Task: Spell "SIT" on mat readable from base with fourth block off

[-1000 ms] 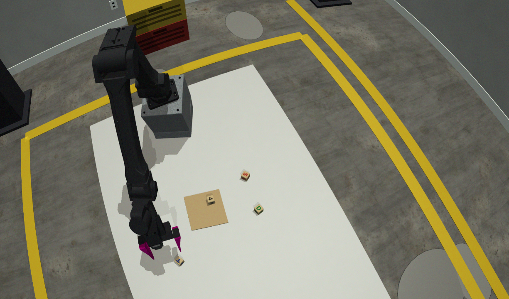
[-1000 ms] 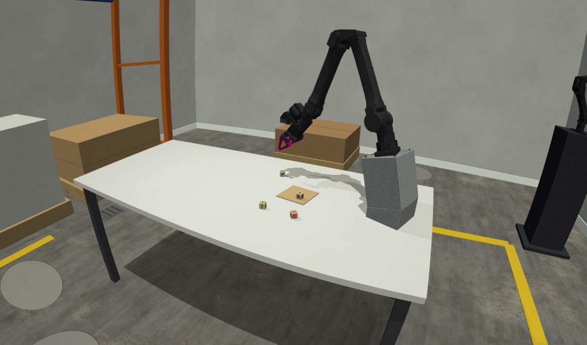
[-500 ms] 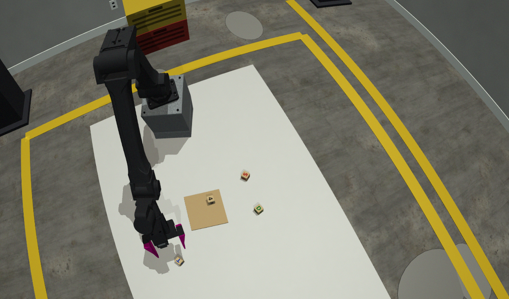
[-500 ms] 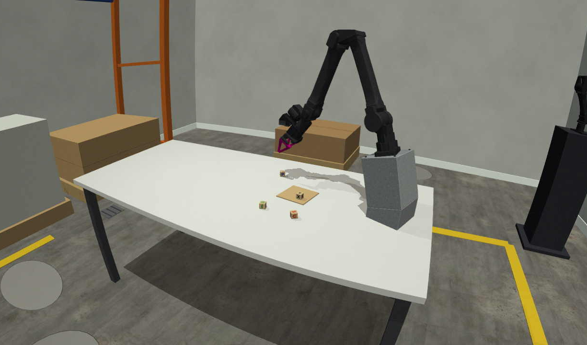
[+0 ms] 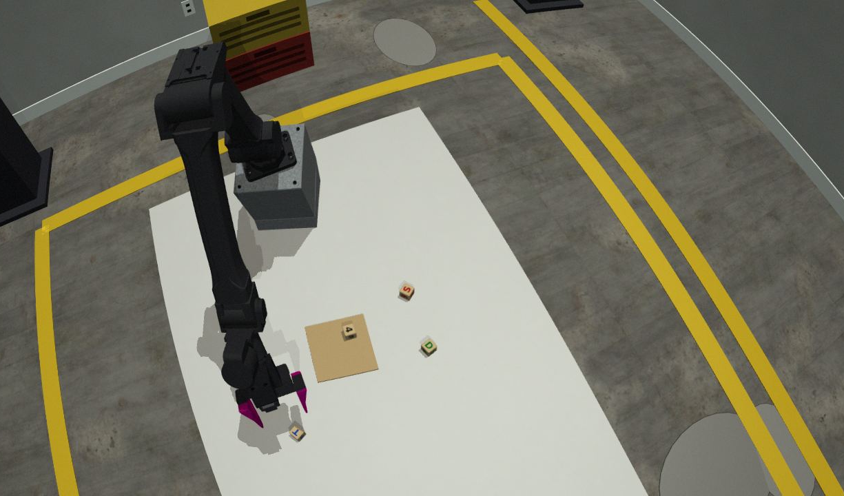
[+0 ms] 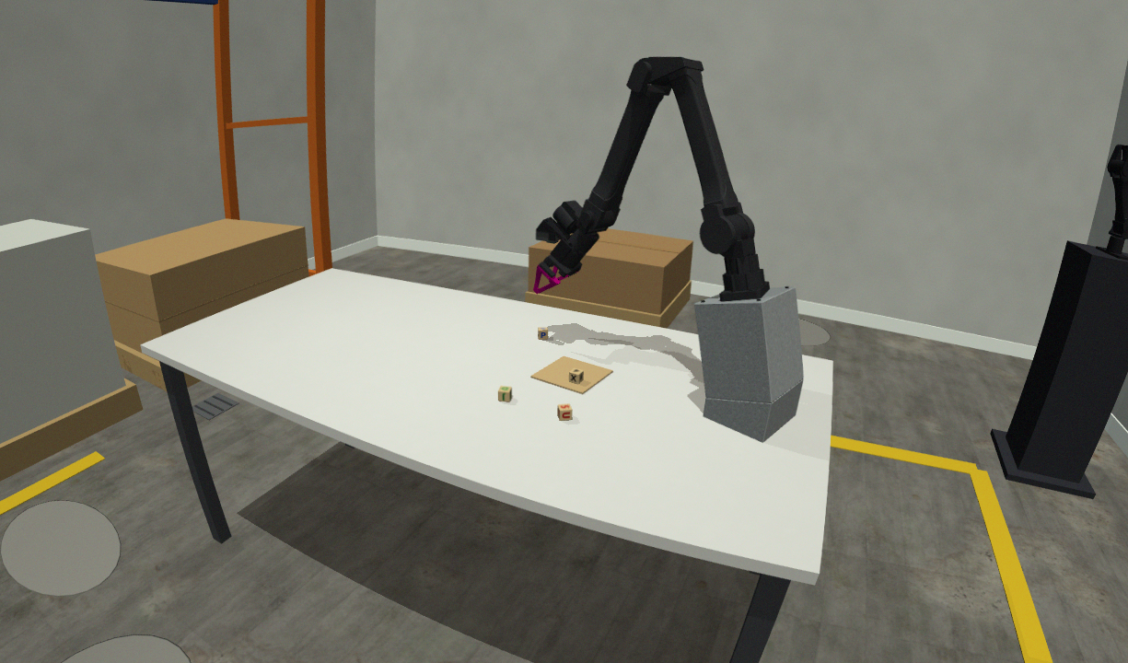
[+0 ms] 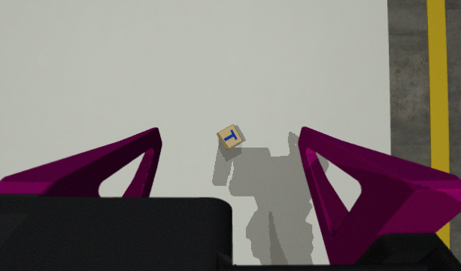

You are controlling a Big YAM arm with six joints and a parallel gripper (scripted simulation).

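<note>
The I block is 19 cm behind my hand, 19 cm to the left of it and 13 cm below it. Round my hand: D block: 9 cm behind, 34 cm to the left, 14 cm below; then tan mat: 16 cm behind, 16 cm to the left, 15 cm below; then T block: 14 cm below.
</note>
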